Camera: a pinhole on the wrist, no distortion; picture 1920 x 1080 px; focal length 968.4 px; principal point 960.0 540.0 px. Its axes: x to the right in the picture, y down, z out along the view. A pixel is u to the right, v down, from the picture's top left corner.
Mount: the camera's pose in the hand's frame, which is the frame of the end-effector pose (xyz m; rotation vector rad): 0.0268 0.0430 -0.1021 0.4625 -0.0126 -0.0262
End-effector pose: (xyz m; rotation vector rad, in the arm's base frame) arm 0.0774 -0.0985 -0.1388 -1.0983 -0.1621 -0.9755
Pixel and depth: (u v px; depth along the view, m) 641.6 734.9 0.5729
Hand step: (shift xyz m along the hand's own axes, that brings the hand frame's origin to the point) -0.1693 -0.1040 0.4609
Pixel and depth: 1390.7 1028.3 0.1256
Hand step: 0.0818 0.0421 0.0389
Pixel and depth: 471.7 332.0 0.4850
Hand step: -0.2288 -0.2596 0.2839
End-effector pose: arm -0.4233 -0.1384 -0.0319 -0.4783 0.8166 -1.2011
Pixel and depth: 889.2 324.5 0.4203
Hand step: -0.0136 -0.2272 0.2321
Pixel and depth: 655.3 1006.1 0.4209
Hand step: -0.1087 0.0403 0.3641
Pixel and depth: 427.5 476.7 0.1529
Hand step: -0.0602 -0.0318 0.0297
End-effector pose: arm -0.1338 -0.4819 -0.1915 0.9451 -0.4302 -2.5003
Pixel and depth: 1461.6 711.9 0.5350
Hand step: 0.2962 -0.1184 0.4208
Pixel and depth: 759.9 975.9 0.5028
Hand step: -0.0811 0.0242 0.4482
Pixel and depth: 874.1 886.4 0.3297
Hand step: -0.0058 0.0023 0.2454
